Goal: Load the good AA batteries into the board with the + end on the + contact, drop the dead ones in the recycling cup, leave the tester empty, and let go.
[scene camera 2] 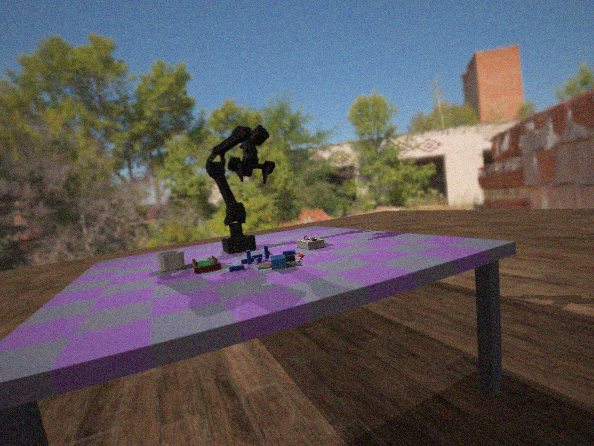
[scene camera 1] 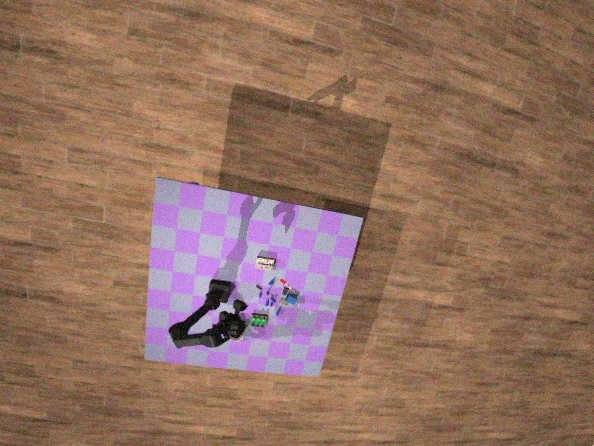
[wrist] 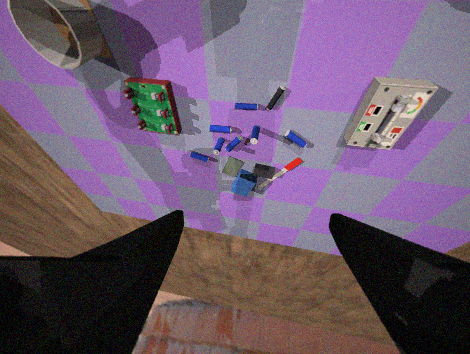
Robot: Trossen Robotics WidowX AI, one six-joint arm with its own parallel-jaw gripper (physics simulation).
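Where they show: gripper, fingertip midpoint: (scene camera 2: 253,182) (scene camera 1: 246,313) (wrist: 256,218); arm's base at its link origin: (scene camera 2: 237,237) (scene camera 1: 216,293).
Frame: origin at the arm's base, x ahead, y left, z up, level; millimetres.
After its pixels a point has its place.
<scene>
My gripper (scene camera 2: 253,181) @(x 216, y 31, z 229 mm) (wrist: 256,218) @(x 216, y 31, z 229 mm) is open and empty, high above the table. Several blue batteries lie loosely between board and tester, including one battery (wrist: 246,106) @(x 277, y -17, z -49 mm), another (wrist: 220,129) @(x 328, y -73, z -45 mm) and a third (wrist: 295,138) @(x 340, y 84, z -45 mm). One blue battery (scene camera 2: 266,251) @(x 335, y 0, z -32 mm) (wrist: 255,134) @(x 322, y 4, z -24 mm) stands upright. A black battery (wrist: 276,98) @(x 260, y 37, z -48 mm) lies beside them. The green board with red edges (scene camera 1: 259,320) @(x 294, y -208, z -39 mm) (scene camera 2: 206,265) @(x 322, y -217, z -41 mm) (wrist: 147,107) @(x 282, y -223, z -38 mm) has its contacts showing. The pale tester (scene camera 1: 265,262) @(x 288, y 230, z -29 mm) (scene camera 2: 310,244) @(x 338, y 186, z -39 mm) (wrist: 392,90) @(x 237, y 203, z -30 mm) has a grey elongated part along its middle; I cannot tell whether it includes a battery. The cup (scene camera 2: 171,260) @(x 196, y -313, z -22 mm) (wrist: 93,37) @(x 162, y -266, z -34 mm) stands beyond the board, mostly hidden by the arm in scene camera 1.
A blue block (scene camera 2: 278,261) @(x 523, y -41, z -36 mm) (wrist: 243,184) @(x 479, y -24, z -28 mm), a black block (wrist: 264,170) @(x 434, y 27, z -41 mm) and a grey-green pad (wrist: 233,166) @(x 444, y -54, z -56 mm) sit close together by the batteries. A red-handled tool (scene camera 1: 284,282) @(x 431, y 88, z -56 mm) (wrist: 293,164) @(x 418, y 93, z -54 mm) lies against this group. The checkered table (scene camera 1: 170,215) @(x -318, y 458, z -58 mm) (scene camera 2: 120,320) @(x 650, y -469, z -59 mm) has wooden floor around it.
</scene>
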